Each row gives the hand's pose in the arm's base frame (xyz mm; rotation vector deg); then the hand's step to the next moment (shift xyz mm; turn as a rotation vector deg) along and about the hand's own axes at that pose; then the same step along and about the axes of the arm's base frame.
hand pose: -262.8 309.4 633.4 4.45 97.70 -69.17
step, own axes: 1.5 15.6 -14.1 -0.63 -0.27 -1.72
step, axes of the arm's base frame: -1.7 17.5 -11.6 -1.00 1.42 0.64
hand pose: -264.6 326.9 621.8 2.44 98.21 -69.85
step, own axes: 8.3 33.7 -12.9 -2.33 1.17 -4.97
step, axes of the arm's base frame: 4.6 22.1 -29.4 -1.60 5.31 0.87
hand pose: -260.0 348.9 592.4 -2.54 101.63 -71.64
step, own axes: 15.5 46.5 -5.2 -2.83 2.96 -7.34
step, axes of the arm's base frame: 8.6 18.3 -45.0 -2.16 8.12 -0.04
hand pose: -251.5 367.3 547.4 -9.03 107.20 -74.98
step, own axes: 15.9 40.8 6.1 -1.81 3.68 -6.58
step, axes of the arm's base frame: 7.6 5.6 -43.2 -2.06 7.36 -1.28
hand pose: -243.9 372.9 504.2 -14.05 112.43 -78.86
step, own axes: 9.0 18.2 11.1 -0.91 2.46 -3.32
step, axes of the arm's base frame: 5.0 -5.5 -21.9 -0.90 3.96 -1.18
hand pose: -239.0 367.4 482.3 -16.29 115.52 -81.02
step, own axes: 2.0 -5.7 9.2 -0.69 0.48 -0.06
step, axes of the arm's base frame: 3.1 -10.3 2.5 0.58 0.59 -0.16
